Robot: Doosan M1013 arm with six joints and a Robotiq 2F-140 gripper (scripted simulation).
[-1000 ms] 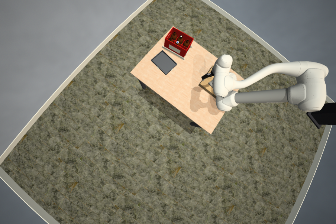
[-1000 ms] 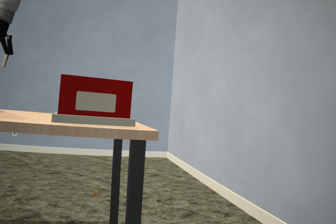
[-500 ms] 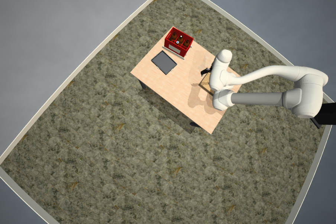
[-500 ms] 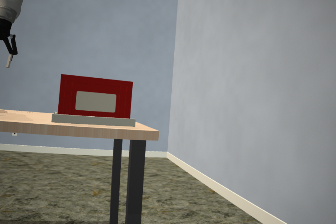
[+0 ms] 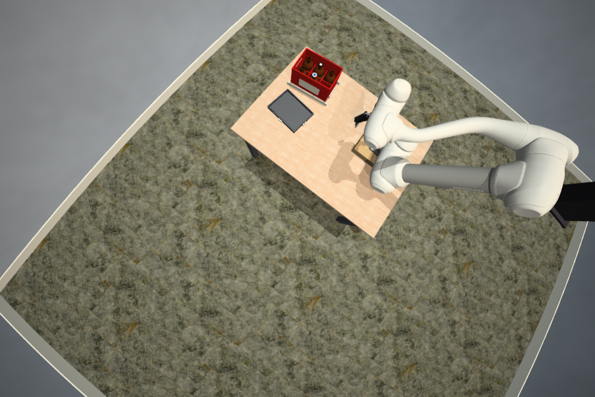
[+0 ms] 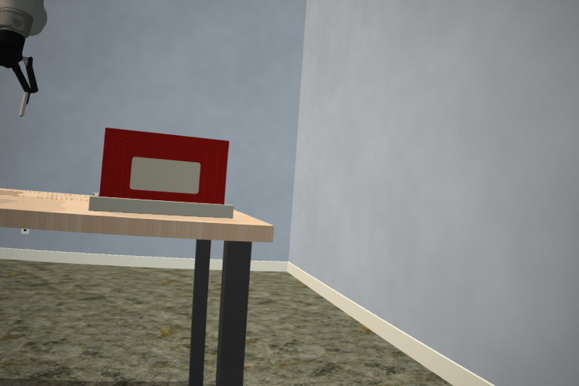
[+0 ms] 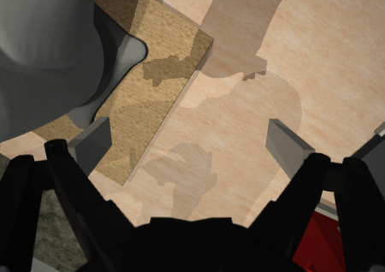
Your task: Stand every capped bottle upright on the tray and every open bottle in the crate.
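Now: hand 48 cm short of the red crate, 7 cm to the left of it and 15 cm above it. From my hand the other things lie so: dark grey tray 43 cm ahead, 20 cm to the left, 22 cm below.
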